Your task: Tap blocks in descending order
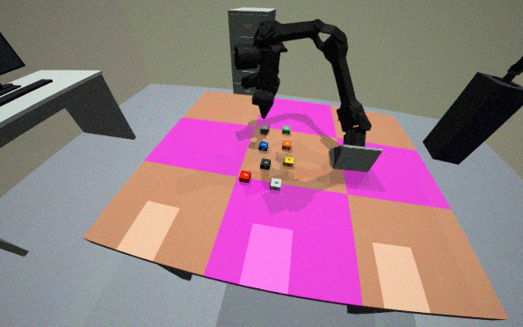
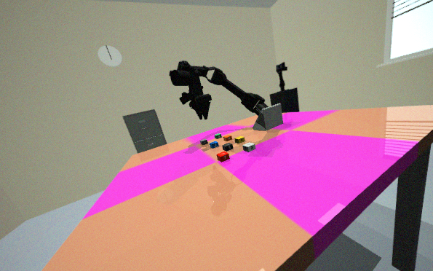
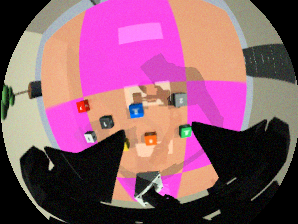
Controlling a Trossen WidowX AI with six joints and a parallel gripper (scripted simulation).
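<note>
My gripper tip is now 1 cm past the blue block, 4 cm to the right of it and 12 cm above it. Round my gripper tip: green block (8 cm behind, 9 cm to the right, 12 cm below); orange block (9 cm behind, 1 cm to the left, 12 cm below); grey block (1 cm ahead, 7 cm to the right, 12 cm below).
</note>
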